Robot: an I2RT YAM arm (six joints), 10 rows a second.
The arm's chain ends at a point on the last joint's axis. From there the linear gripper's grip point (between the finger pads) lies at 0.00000 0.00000 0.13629 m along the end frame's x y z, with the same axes.
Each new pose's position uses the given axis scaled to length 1; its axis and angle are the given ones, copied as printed.
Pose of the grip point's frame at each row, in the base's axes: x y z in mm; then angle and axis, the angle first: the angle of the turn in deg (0 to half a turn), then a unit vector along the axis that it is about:
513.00 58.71 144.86 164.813 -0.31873 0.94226 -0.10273
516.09 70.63 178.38 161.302 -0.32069 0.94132 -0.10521
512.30 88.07 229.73 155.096 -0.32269 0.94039 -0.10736
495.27 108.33 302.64 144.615 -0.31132 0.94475 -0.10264
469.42 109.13 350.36 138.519 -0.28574 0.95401 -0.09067
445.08 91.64 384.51 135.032 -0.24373 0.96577 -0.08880
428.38 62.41 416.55 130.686 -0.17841 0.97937 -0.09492
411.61 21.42 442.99 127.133 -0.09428 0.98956 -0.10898
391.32 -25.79 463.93 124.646 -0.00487 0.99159 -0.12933
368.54 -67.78 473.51 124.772 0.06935 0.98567 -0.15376
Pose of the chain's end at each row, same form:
470.59 73.25 273.56 164.813 -0.31873 0.94226 -0.10273
466.01 82.90 304.54 161.302 -0.32069 0.94132 -0.10521
449.32 95.79 350.35 155.096 -0.32269 0.94039 -0.10736
412.80 107.75 411.15 144.615 -0.31132 0.94475 -0.10264
377.12 103.96 450.51 138.519 -0.28574 0.95401 -0.09067
347.02 88.12 479.10 135.032 -0.24373 0.96577 -0.08880
323.35 64.90 503.37 130.686 -0.17841 0.97937 -0.09492
301.84 34.75 522.67 127.133 -0.09428 0.98956 -0.10898
280.01 1.08 537.84 124.646 -0.00487 0.99159 -0.12933
260.47 -27.58 546.18 124.772 0.06935 0.98567 -0.15376

